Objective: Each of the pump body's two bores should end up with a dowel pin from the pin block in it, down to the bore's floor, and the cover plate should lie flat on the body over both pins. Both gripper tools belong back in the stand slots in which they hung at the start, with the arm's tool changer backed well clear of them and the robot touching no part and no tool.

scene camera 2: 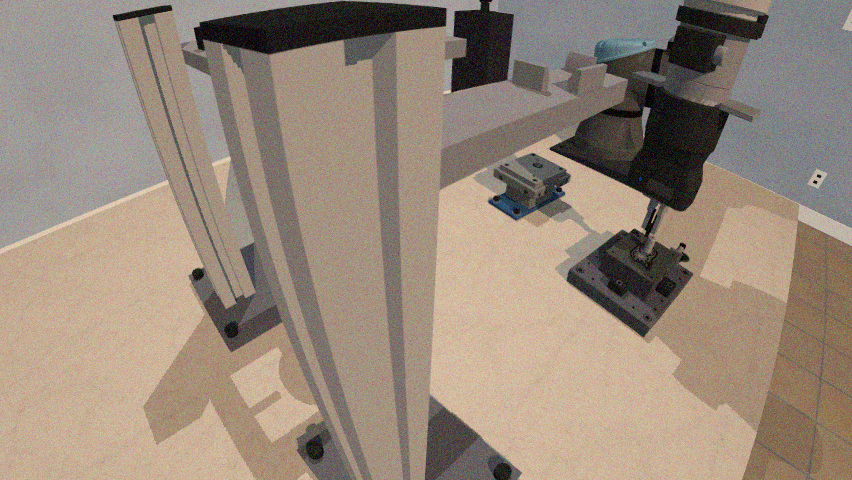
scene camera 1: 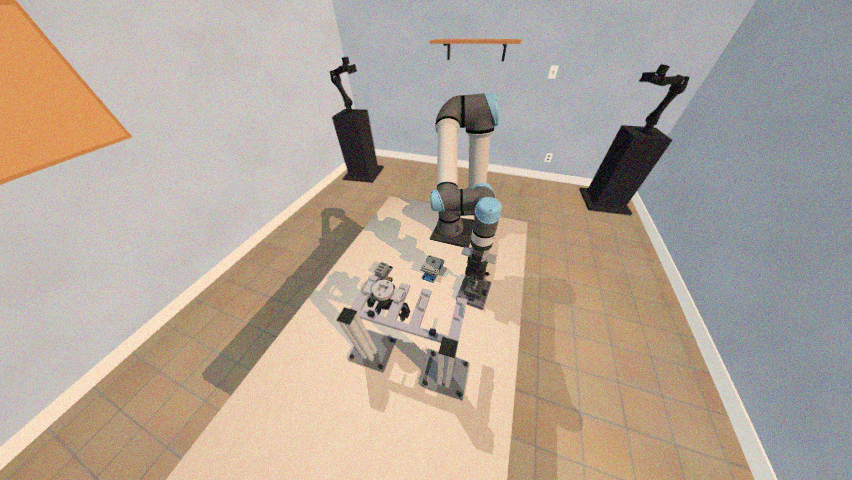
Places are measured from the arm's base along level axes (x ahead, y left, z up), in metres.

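Pixels of known places: arm's base, link origin: (scene camera 2: pixel 608 146) (scene camera 1: pixel 450 228).
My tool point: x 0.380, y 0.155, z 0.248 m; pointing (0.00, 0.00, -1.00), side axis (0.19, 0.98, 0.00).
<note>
Ahead of a thing's pixels: the offset from my tool point to its top centre.
My gripper (scene camera 1: pixel 475 279) (scene camera 2: pixel 649 231), a black-bodied tool on the arm, points down over the pump body. The dark pump body @[dx +0.023, dy -0.005, dz -0.212 m] (scene camera 2: pixel 626 256) sits on a dark base plate @[dx +0.002, dy +0.012, dz -0.242 m] (scene camera 1: pixel 480 301) (scene camera 2: pixel 605 301). A light dowel pin @[dx +0.002, dy +0.012, dz -0.192 m] (scene camera 2: pixel 646 245) stands upright in the body's ringed bore and sticks out above it. The fingertips are at the pin's top; whether they are apart or closed on it cannot be told. The grey cover plate @[dx -0.076, dy -0.191, dz -0.204 m] (scene camera 1: pixel 432 262) (scene camera 2: pixel 536 165) lies on a blue-based holder. The grey pin block @[dx -0.013, dy -0.424, dz -0.231 m] (scene camera 1: pixel 382 268) is at the left. The second bore is not clearly visible.
The tool stand (scene camera 1: pixel 405 325) (scene camera 2: pixel 333 178) has posts, a rail and several arms in front of the work area. The other gripper tool @[dx +0.236, dy -0.276, dz +0.038 m] (scene camera 1: pixel 382 290) hangs at its left end. Two black pedestals (scene camera 1: pixel 355 143) (scene camera 1: pixel 629 163) with small arms stand behind.
</note>
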